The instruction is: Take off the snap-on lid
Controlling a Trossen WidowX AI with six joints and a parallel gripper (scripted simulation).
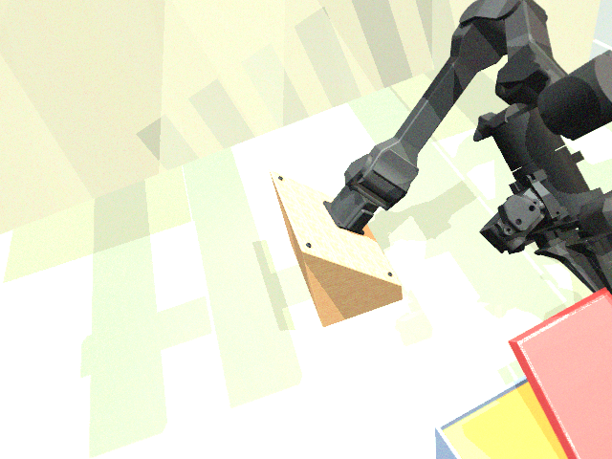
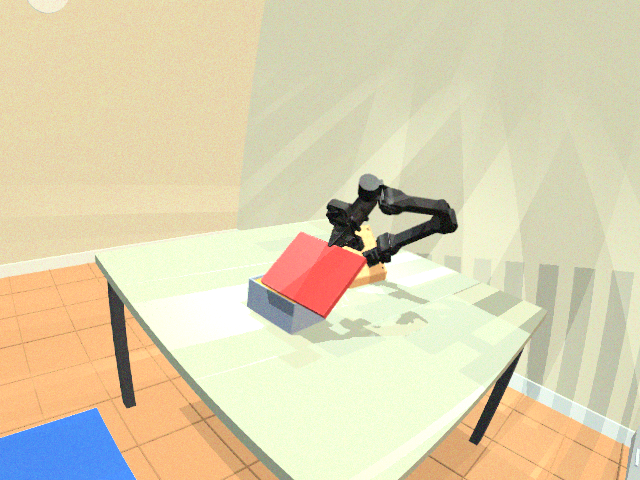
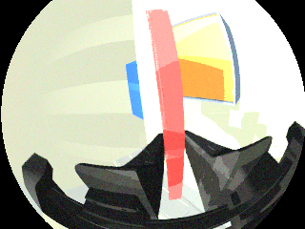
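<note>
Now: gripper tip 7 cm short of the red lid, 5 cm above it and 1 cm to the right of it. Also, from my gripper tip: storage box: 19 cm below, 9 cm to the right, 5 cm ahead.
</note>
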